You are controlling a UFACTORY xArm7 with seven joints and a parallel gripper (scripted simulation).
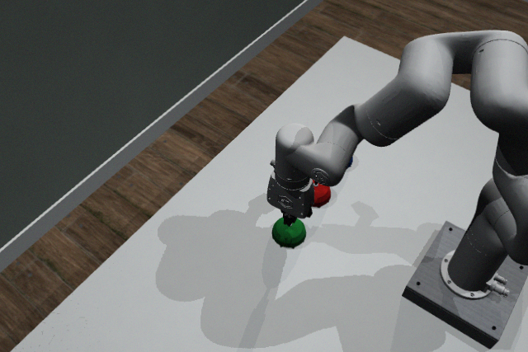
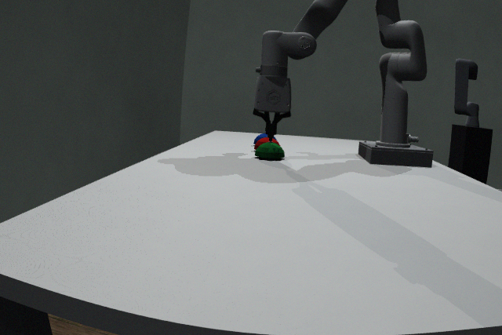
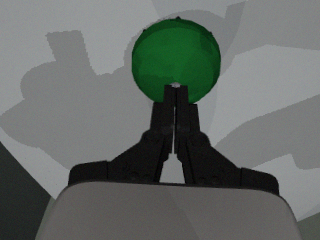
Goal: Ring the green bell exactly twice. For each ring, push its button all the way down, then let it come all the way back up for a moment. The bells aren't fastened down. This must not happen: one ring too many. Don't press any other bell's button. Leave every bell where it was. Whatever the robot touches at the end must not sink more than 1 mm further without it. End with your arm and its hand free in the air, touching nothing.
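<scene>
My hand is 4 cm above the green bell. Also, from my hand: red bell (1 cm ahead, 14 cm to the right, 4 cm below); then blue bell (2 cm ahead, 28 cm to the right, 4 cm below).
</scene>
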